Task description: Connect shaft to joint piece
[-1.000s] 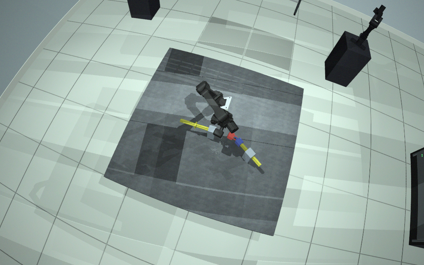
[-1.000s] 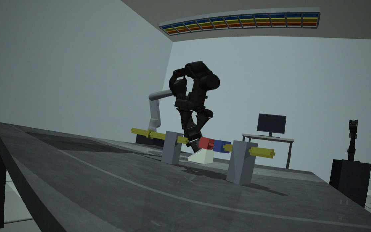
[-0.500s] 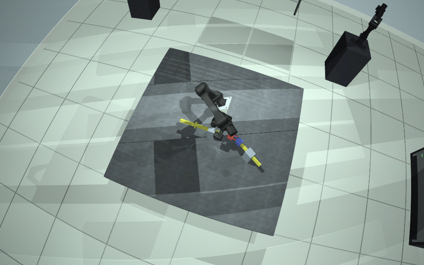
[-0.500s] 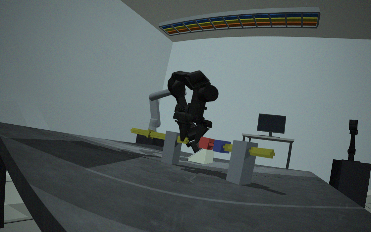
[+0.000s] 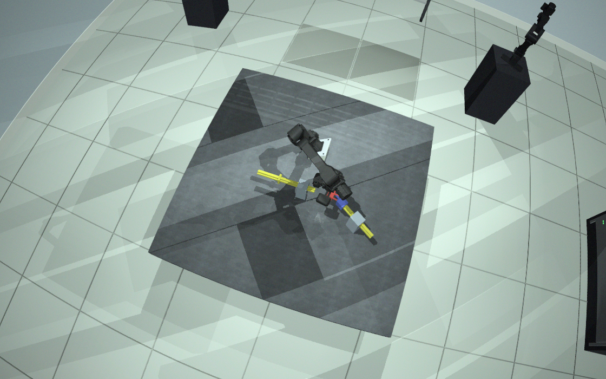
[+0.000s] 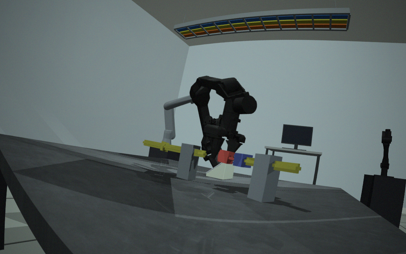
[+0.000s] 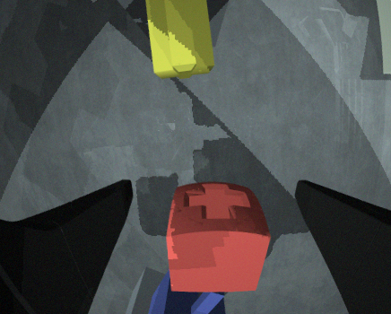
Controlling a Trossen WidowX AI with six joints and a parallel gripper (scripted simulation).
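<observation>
Now: gripper tip 2 cm to the right of the red joint piece, 1 cm below it and 1 cm short of it.
</observation>
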